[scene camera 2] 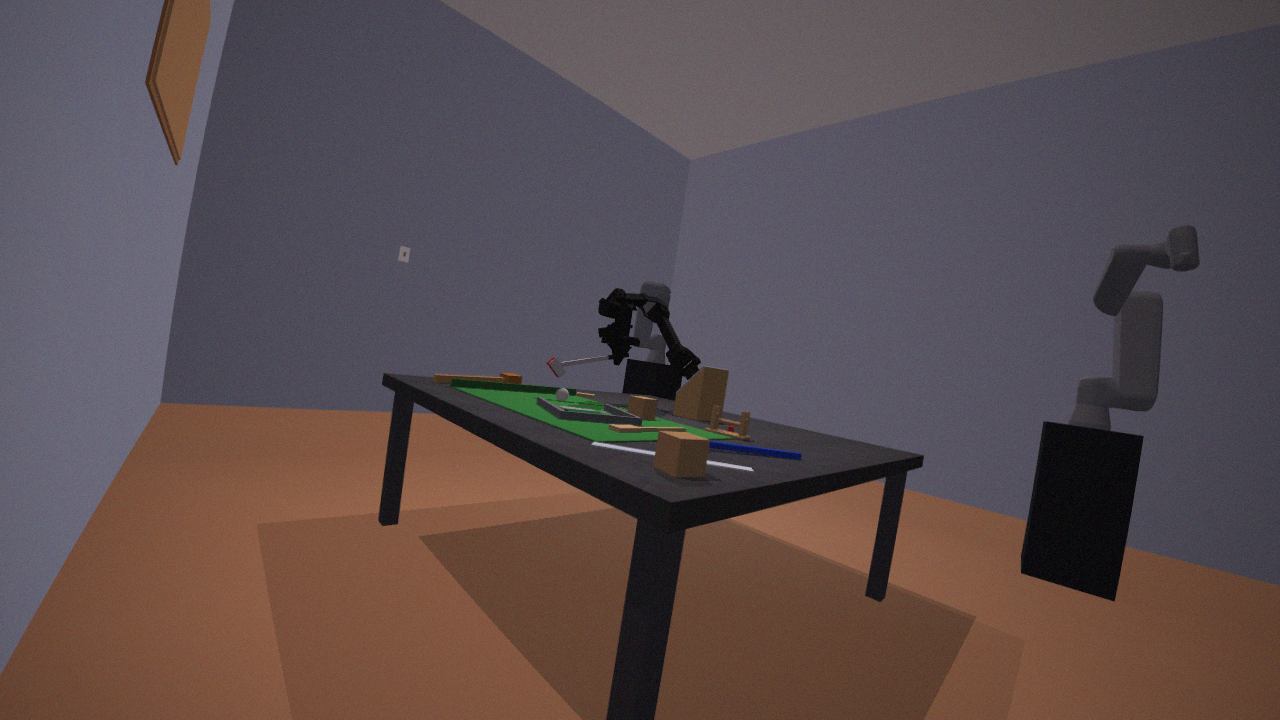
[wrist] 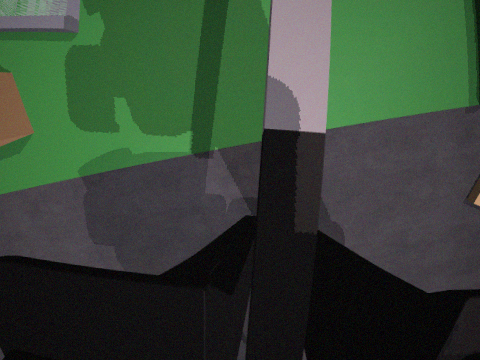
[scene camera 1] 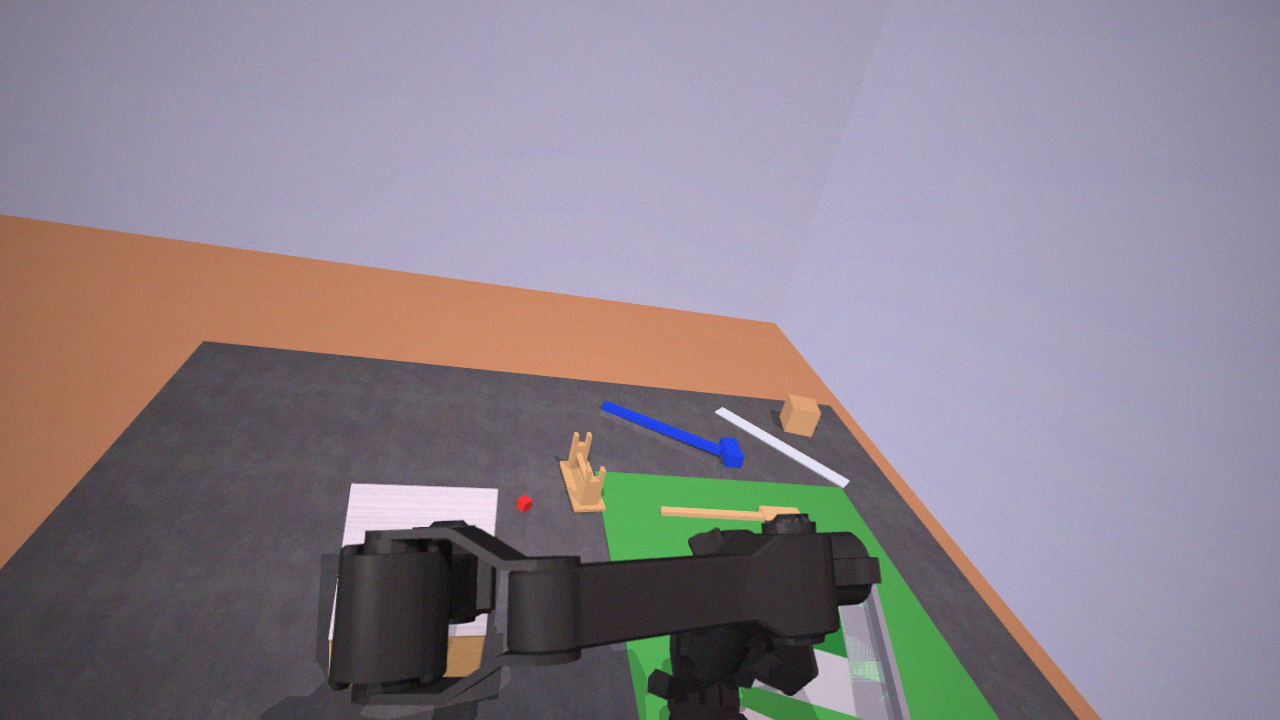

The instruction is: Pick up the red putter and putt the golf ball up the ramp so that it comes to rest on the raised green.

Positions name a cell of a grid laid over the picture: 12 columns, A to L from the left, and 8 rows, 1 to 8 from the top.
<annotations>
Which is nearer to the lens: the blue putter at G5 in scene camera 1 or the wooden cube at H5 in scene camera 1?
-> The blue putter.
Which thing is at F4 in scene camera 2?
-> My gripper.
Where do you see a grey-framed ramp piece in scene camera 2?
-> F5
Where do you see a white stick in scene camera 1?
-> At H6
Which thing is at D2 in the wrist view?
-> A green mat.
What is my gripper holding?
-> A red putter.
</annotations>
